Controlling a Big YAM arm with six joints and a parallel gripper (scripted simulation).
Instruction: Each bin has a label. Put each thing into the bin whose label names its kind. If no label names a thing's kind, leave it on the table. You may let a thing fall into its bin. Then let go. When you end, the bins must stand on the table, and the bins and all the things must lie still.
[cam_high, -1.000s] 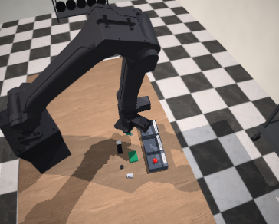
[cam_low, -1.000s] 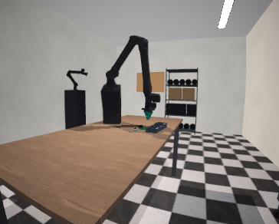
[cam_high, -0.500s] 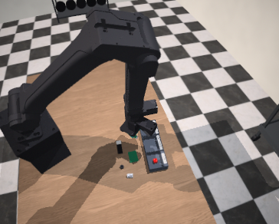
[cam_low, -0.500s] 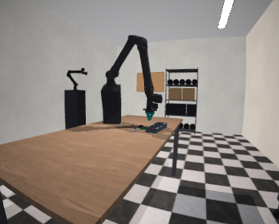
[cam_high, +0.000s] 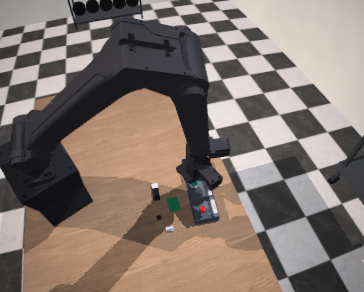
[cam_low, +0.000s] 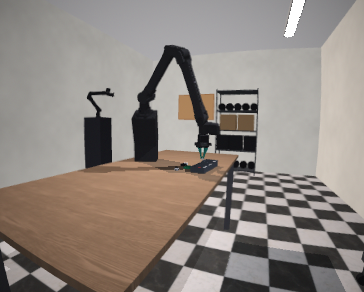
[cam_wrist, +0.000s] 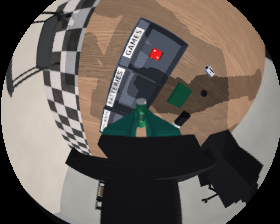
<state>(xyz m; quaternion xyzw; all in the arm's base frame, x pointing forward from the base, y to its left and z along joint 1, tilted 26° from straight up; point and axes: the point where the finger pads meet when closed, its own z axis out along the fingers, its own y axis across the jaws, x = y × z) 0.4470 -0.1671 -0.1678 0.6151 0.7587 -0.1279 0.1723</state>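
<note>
Now: hand 2 cm short of the bin row, 1 cm to the left of it and 5 cm above it. From my hand the other things lie so: green battery right at my hand; then flat green square 9 cm behind, 2 cm to the right, 6 cm below; then red die 1 cm behind, 9 cm to the right, 5 cm below.
</note>
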